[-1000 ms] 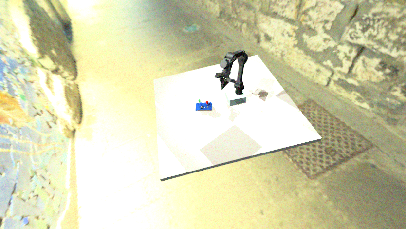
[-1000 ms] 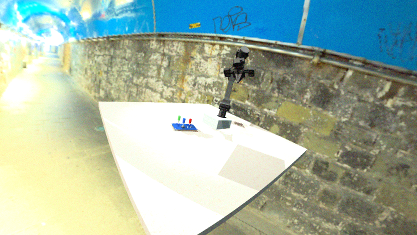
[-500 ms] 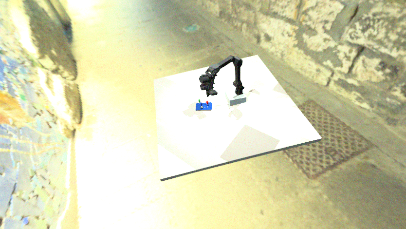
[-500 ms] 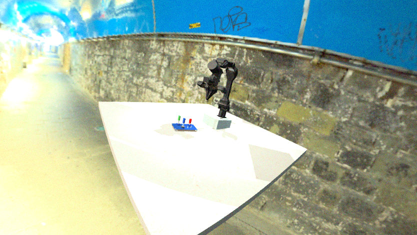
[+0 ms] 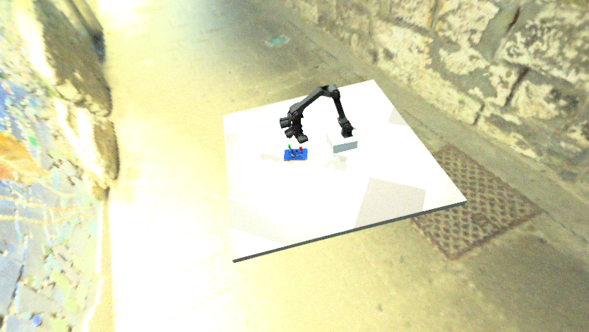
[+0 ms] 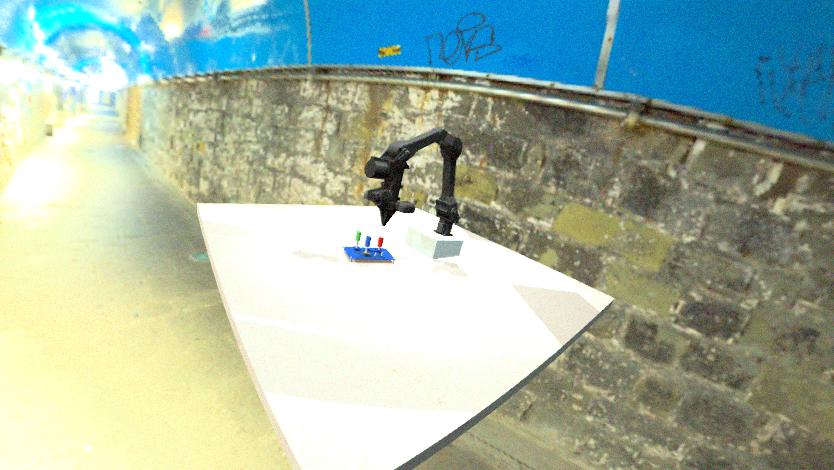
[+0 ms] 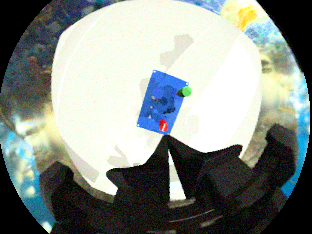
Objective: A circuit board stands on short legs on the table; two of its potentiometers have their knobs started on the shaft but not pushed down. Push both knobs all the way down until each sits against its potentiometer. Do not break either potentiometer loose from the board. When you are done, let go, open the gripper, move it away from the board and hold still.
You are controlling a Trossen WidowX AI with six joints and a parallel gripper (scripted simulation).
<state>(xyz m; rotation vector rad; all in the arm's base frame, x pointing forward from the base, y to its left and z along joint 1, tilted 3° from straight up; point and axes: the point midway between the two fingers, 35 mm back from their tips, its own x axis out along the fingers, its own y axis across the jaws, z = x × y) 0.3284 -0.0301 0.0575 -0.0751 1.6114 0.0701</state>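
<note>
Now: the red knob 60 mm below my gripper tip. Round my gripper tip: blue knob (60 mm ahead, 50 mm below).
</note>
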